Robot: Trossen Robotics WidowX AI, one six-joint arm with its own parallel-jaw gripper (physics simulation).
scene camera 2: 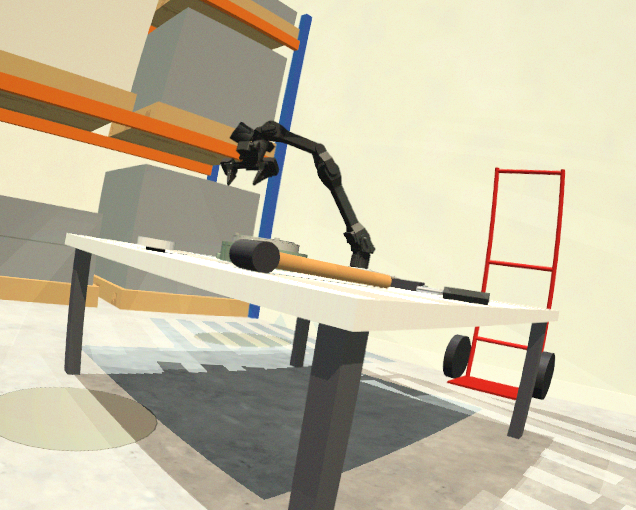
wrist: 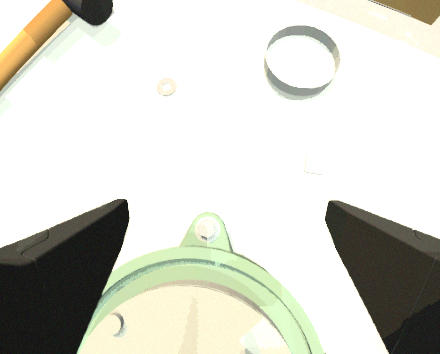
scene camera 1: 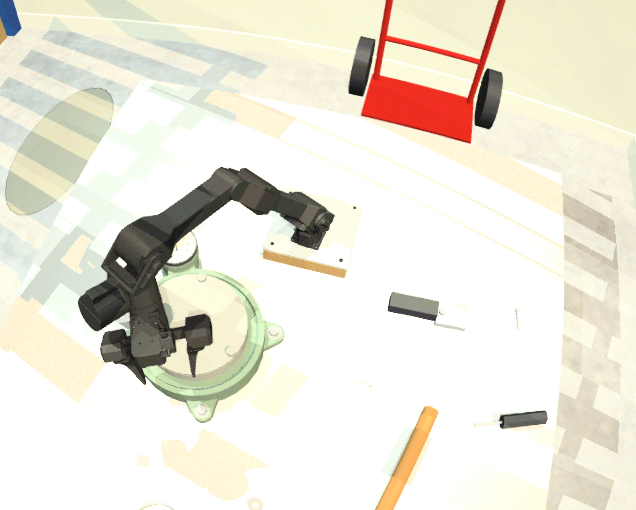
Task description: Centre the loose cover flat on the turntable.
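Pixels of known places: gripper, fingertip midpoint: (scene camera 2: pixel 240 184) (wrist: pixel 228 209) (scene camera 1: pixel 169 380); arm's base, origin of the base link: (scene camera 1: pixel 309 235).
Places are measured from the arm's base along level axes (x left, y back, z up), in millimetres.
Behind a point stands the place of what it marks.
The round green housing (scene camera 1: pixel 258 313) {y -232, x -25, z 20 mm} (scene camera 2: pixel 225 249) {y -461, x -141, z -5 mm} (wrist: pixel 200 252) {y -440, x -69, z 20 mm} has bolted lugs and holds a pale beige disc (scene camera 1: pixel 217 313) {y -275, x -97, z 47 mm} (wrist: pixel 165 320) {y -372, x -77, z 48 mm} with small round studs, apparently the turntable. A shallow round piece with a pale interior and grey wall (scene camera 2: pixel 155 243) {y -757, x 7, z -20 mm} (wrist: pixel 300 91) {y -688, x -65, z -18 mm} lies on the table beyond the housing, apparently the loose cover; whether it is closed across is unclear. Its edge shows at the bottom of the first scene view. My gripper (scene camera 1: pixel 168 378) {y -483, x -80, z 195 mm} (scene camera 2: pixel 242 183) {y -483, x -80, z 195 mm} (wrist: pixel 228 209) {y -483, x -80, z 195 mm} is open and empty, fingers pointing down, high above the housing's edge.
A dial gauge (scene camera 1: pixel 182 249) {y -175, x -225, z 62 mm} adjoins the housing beneath my arm. The arm's base stands on a plate (scene camera 1: pixel 339 233) {y 31, x 62, z -1 mm}. A mallet (scene camera 1: pixel 408 462) {y -424, x 364, z -1 mm} (scene camera 2: pixel 254 256) {y -695, x 388, z -12 mm} (wrist: pixel 30 37) {y -555, x 336, z -2 mm}, scraper (scene camera 1: pixel 414 306) {y -79, x 274, z -11 mm}, screwdriver (scene camera 1: pixel 522 419) {y -258, x 584, z -12 mm} and washer (scene camera 1: pixel 254 503) {y -602, x 106, z -39 mm} (wrist: pixel 166 86) {y -609, x 117, z -39 mm} lie on the table.
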